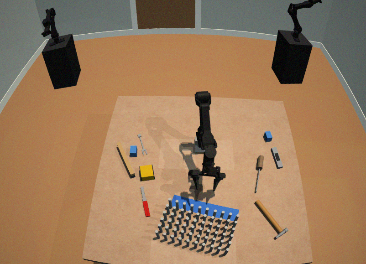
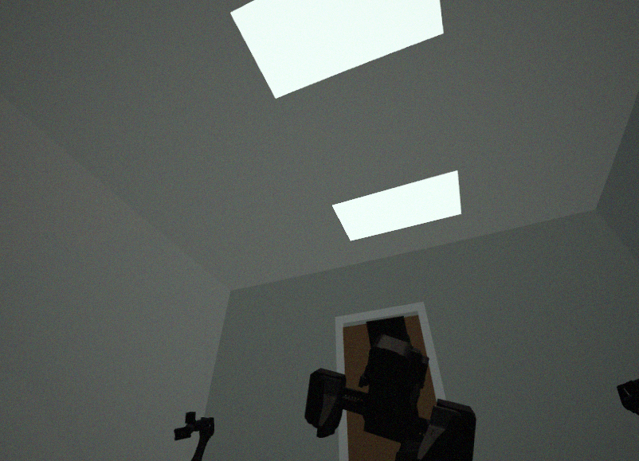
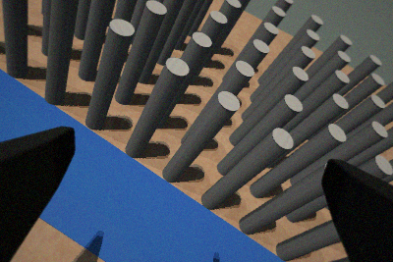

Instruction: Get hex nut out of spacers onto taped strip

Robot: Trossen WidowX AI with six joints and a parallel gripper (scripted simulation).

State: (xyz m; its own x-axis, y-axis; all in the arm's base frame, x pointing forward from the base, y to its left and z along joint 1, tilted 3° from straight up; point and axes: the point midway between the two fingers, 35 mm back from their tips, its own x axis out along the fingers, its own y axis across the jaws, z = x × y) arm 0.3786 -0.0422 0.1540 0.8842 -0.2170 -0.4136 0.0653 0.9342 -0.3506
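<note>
The hook tool lies 350 mm to the left of my gripper tip, 140 mm below it and 110 mm behind it. The rest, counted from my gripper tip: red-handled tool (330 mm to the right, 150 mm below, 50 mm behind); blue taped strip (150 mm below, 40 mm ahead); hex nut (170 mm ahead, 150 mm below, 90 mm to the right).
</note>
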